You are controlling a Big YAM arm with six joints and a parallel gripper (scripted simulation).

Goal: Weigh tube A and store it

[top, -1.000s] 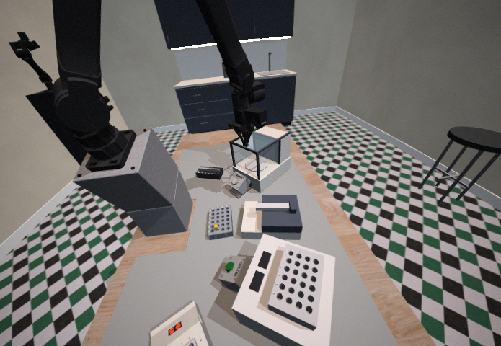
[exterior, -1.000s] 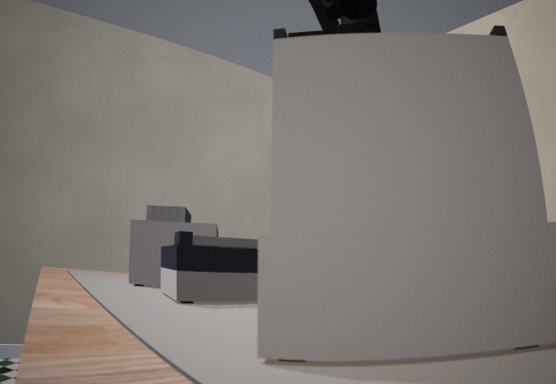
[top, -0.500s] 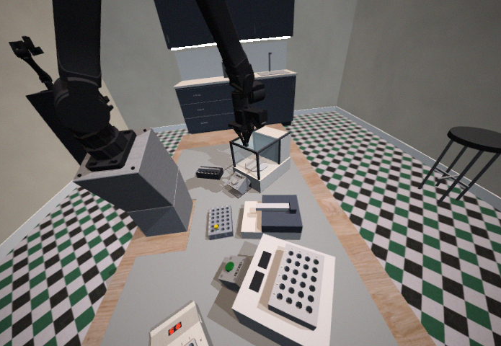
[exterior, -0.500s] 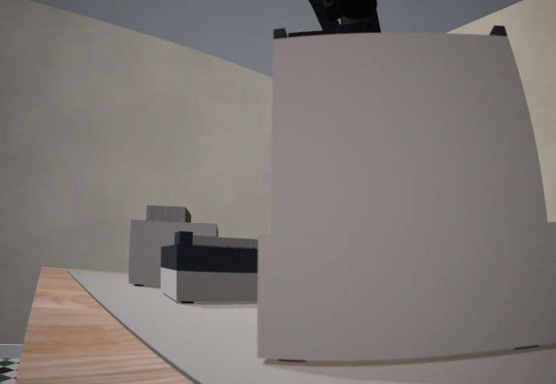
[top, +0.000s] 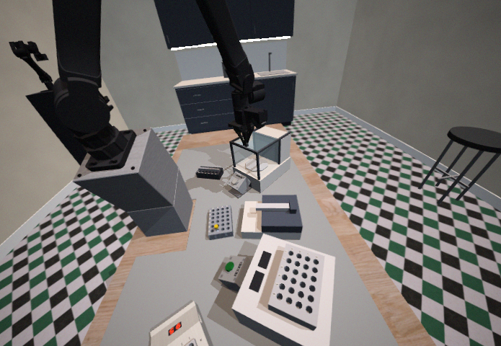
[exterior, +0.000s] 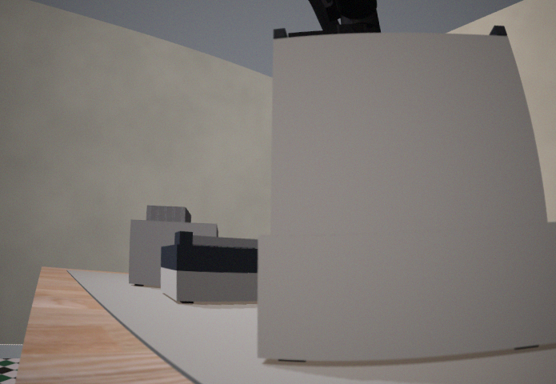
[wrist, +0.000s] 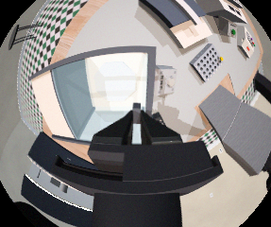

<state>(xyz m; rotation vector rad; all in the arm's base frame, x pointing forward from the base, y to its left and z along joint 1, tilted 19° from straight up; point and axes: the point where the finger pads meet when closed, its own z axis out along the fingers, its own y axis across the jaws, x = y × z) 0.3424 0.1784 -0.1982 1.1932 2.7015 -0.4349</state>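
Now: hand 20 mm to the right of the balance door, 20 mm short of it and 10 mm above it. The rest, counted from my hand: magnet block (210 mm behind, 200 mm below, 100 mm to the left); then spectrophotometer (250 mm to the right, 160 mm below, 60 mm ahead); then tube rack (220 mm to the right, 210 mm below, 130 mm behind).
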